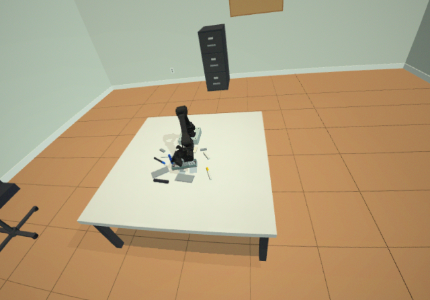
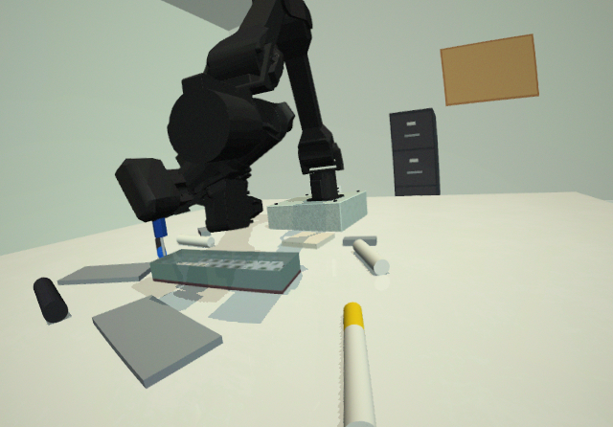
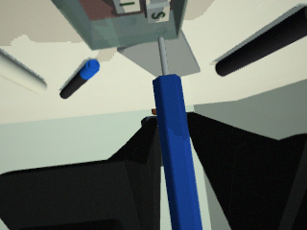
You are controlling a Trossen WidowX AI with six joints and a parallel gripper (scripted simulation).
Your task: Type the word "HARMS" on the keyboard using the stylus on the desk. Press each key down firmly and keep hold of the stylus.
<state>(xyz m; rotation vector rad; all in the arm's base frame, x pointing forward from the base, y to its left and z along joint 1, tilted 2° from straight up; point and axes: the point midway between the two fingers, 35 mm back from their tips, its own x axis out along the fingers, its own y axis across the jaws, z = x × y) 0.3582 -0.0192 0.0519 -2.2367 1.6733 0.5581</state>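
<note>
Right now the blue stylus is 10 mm below my gripper tip. The rest, counted from my gripper tip: thin grey tip (50 mm below); black cylinder (140 mm ahead, 80 mm below, 50 mm to the right); blue-capped pen (140 mm to the right, 80 mm below, 60 mm behind).
</note>
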